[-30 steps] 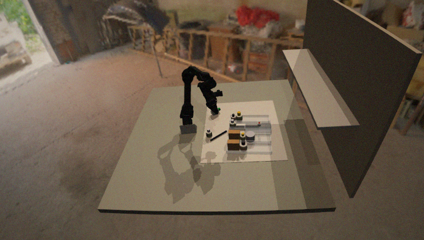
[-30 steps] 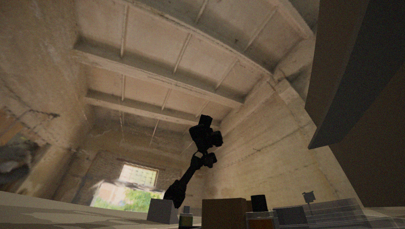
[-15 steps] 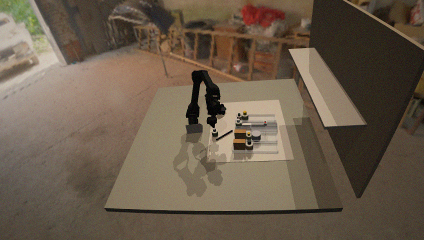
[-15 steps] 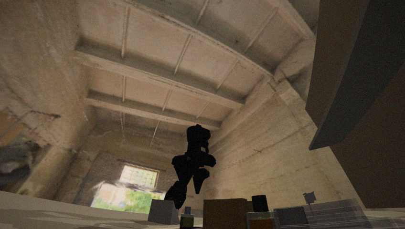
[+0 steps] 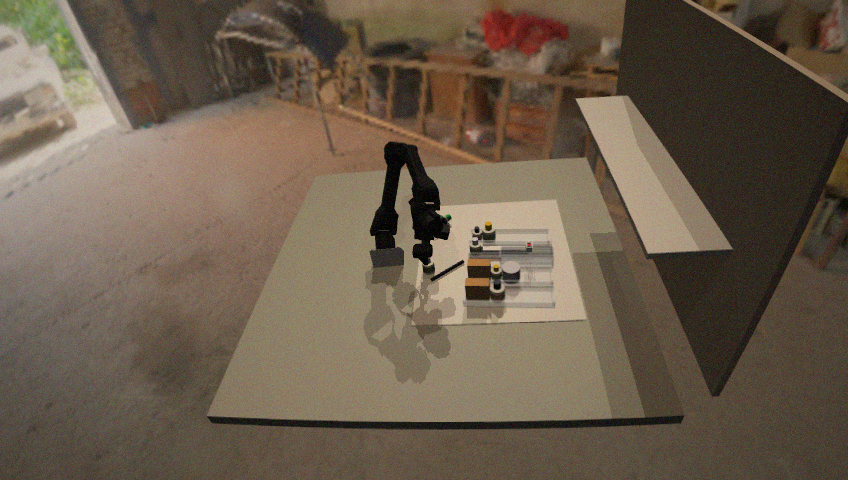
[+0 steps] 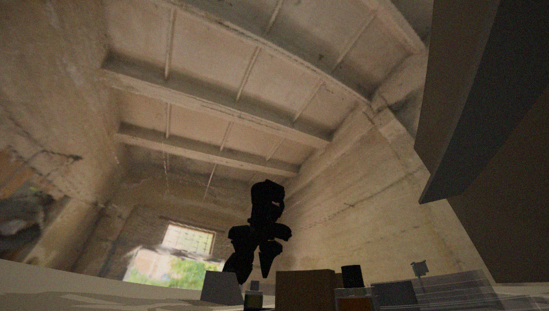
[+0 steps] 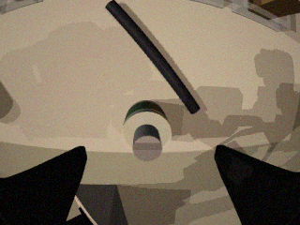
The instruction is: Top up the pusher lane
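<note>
The black stick is 6 cm ahead of my gripper tip, 1 cm to the right of it and 7 cm below it. From my gripper tip the other things lie so: pusher lane (32 cm ahead, 1 cm to the left, 5 cm below); grey cylinder (27 cm ahead, 8 cm to the right, 4 cm below); shelf (68 cm ahead, 30 cm above).
</note>
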